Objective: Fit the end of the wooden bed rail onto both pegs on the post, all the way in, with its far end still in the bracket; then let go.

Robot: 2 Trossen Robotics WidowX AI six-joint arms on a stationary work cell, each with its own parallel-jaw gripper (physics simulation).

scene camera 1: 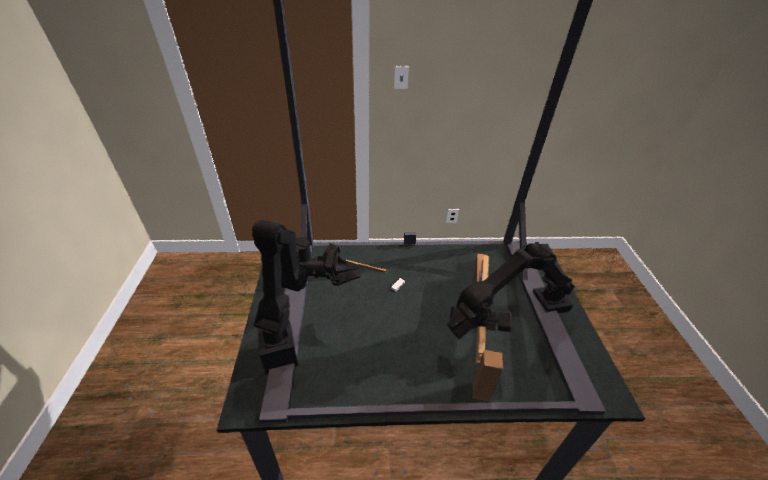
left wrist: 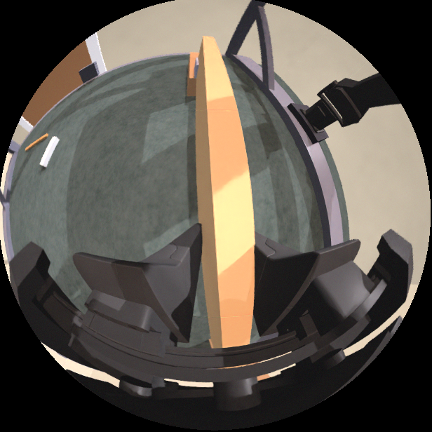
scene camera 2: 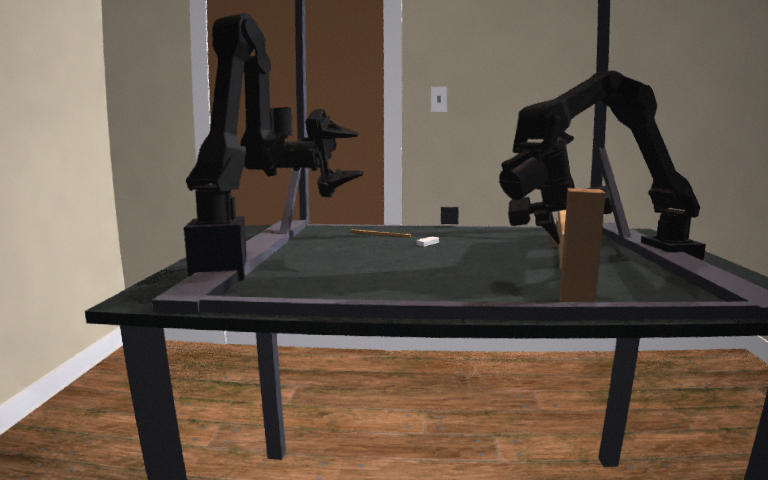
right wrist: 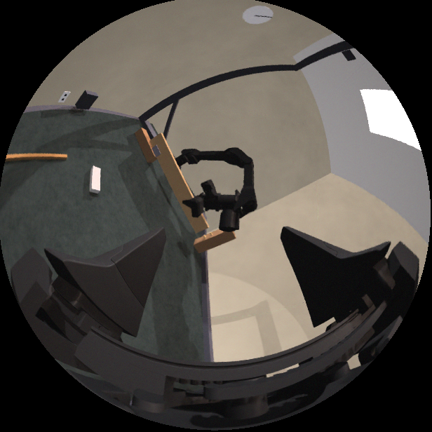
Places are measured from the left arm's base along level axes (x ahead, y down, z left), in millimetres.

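Pixels of known places: right gripper, between the fingertips: (scene camera 1: 359, 271) (scene camera 2: 361, 154); left arm's base, origin of its link: (scene camera 1: 552, 296) (scene camera 2: 672, 240); right arm's base, origin of its link: (scene camera 1: 275, 337) (scene camera 2: 215, 221).
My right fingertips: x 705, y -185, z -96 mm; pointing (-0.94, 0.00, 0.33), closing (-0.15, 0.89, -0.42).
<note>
Ahead of a thing's pixels: the offset from my right fingertips to its middle. "pt": to the spot under its first point.
The wooden rail (scene camera 1: 481, 341) (left wrist: 229, 150) (right wrist: 176, 177) runs lengthwise at the right of the table, its far end at the bracket (left wrist: 192, 75) (right wrist: 145, 143). How deep it sits there is unclear. The post @[pt dx -290, dy +100, dz +388 mm] (scene camera 1: 487, 378) (scene camera 2: 581, 249) (right wrist: 215, 241) stands upright at the table's front. In the right wrist view two small pegs show between the post and the rail's near end, with a narrow gap. My left gripper (scene camera 1: 481, 324) (left wrist: 216, 228) is shut on the rail, one finger on each side. My right gripper (scene camera 2: 359, 153) is open and empty, raised at the left.
A white block @[dx -169, dy +214, dz -105 mm] (scene camera 1: 398, 284) (scene camera 2: 427, 241) (left wrist: 49, 152) (right wrist: 95, 179) and a thin orange stick @[dx -68, dy +217, dz -235 mm] (scene camera 1: 366, 265) (scene camera 2: 380, 233) (left wrist: 37, 142) (right wrist: 37, 156) lie towards the back of the table. A raised metal frame (scene camera 1: 430, 408) (scene camera 2: 396, 308) borders the table's front and sides.
</note>
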